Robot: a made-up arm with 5 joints.
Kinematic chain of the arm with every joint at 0, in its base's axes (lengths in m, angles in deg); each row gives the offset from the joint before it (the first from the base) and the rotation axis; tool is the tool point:
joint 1: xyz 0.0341 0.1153 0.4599 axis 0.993 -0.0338 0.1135
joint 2: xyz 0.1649 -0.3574 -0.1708 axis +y
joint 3: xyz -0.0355 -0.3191 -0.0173 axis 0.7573 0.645 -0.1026
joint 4: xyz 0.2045 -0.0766 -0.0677 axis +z
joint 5: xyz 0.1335 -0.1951 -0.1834 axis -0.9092 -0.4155 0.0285
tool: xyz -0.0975 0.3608 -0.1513
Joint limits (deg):
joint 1: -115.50..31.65
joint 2: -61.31..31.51
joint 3: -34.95..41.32
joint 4: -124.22..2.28
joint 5: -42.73..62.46
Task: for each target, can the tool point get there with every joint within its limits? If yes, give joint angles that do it. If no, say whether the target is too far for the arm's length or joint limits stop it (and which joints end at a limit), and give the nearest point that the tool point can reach.
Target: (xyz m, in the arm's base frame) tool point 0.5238 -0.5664 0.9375
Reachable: yes | joints -70.49 -22.87 9.87 -56.28 -9.03
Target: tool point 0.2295 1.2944 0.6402
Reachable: no: joint limits stop it (at a limit: joint 1, joint 2, joint 3, joint 5) | nearest point 0.2907 0.5596 1.1144 | short by 0.877 m
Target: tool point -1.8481 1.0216 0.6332
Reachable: no: too far | nearest point -0.4926 -0.0595 1.0278 | short by 1.778 m
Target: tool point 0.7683 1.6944 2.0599
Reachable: no: too far | nearest point 0.6671 0.6013 1.5269 | short by 1.220 m
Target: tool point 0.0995 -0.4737 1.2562
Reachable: yes | joints -101.39 13.62 29.98 -99.29 -7.00
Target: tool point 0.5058 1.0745 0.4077
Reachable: no: joint limits stop it (at a limit: joint 1, joint 2, joint 3) | nearest point 0.3365 0.5188 1.0736 | short by 0.884 m
